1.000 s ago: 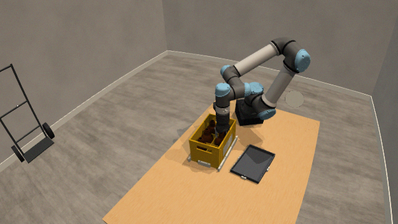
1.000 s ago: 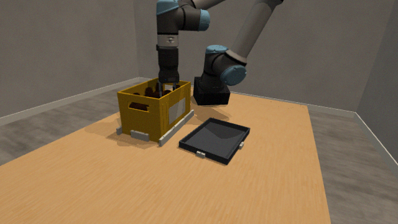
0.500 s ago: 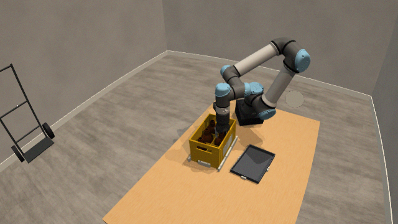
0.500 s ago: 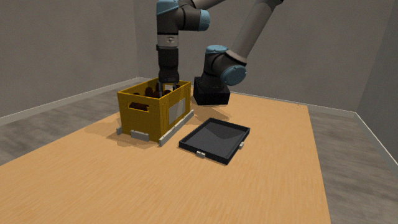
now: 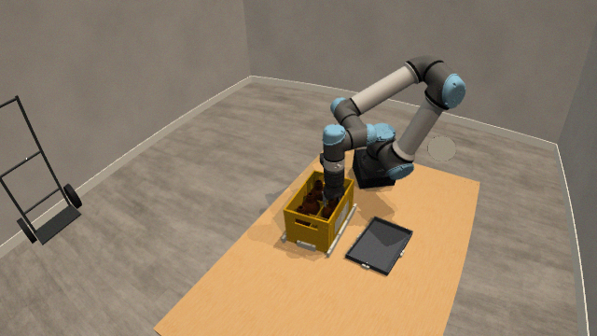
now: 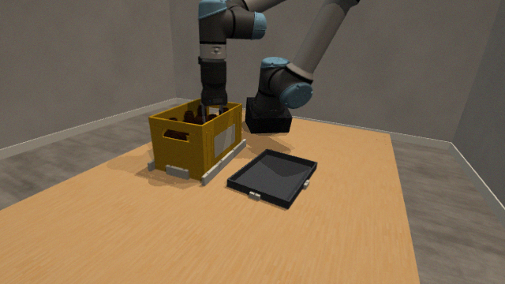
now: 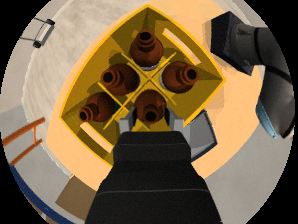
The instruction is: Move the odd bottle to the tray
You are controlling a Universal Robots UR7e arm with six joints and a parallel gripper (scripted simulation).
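Now: hand 70 mm above the bottle. From my hand the other things lie so: yellow crate 10 mm ahead, 50 mm to the right, 80 mm below; dark tray 20 mm behind, 230 mm to the left, 150 mm below.
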